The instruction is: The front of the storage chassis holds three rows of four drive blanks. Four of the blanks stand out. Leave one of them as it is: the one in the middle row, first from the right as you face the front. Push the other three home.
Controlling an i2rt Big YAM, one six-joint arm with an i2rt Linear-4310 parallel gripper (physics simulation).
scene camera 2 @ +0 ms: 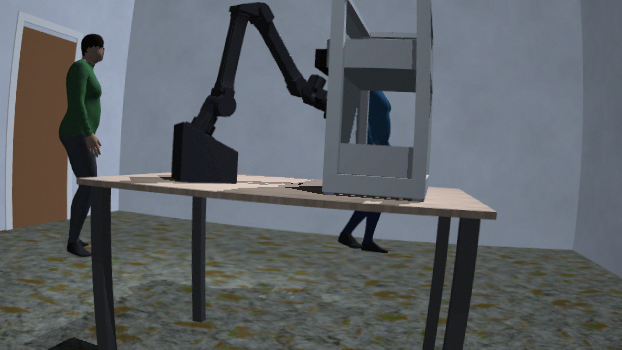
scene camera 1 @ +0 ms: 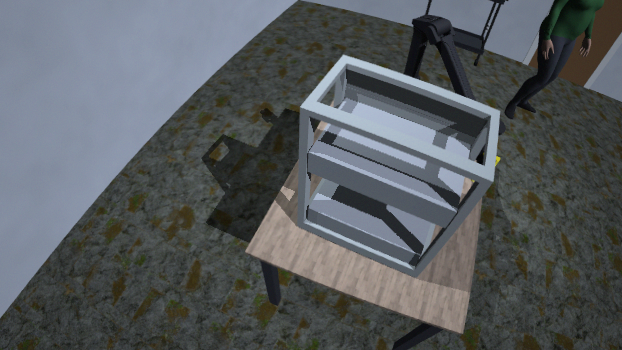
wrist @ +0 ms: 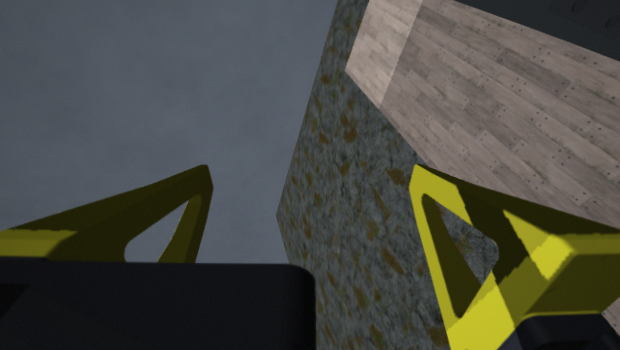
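Observation:
The storage chassis stands upright on the table. Scene cameras 1 and 2 show its pale open frame and inner panels; its front with the drive blanks is hidden there. In the wrist view a dark part of it crosses the top right corner, with faint markings. No blank can be told apart, so which ones stand out cannot be seen. My gripper is open and empty, its yellow fingers wide apart. In scene camera 1 a yellow finger shows past the chassis's right post; in scene camera 2 the chassis hides the fingers.
The wooden table carries the chassis and the black arm. A person in green stands beyond the table. A person in blue shows through the chassis. A dark cart stands behind the arm.

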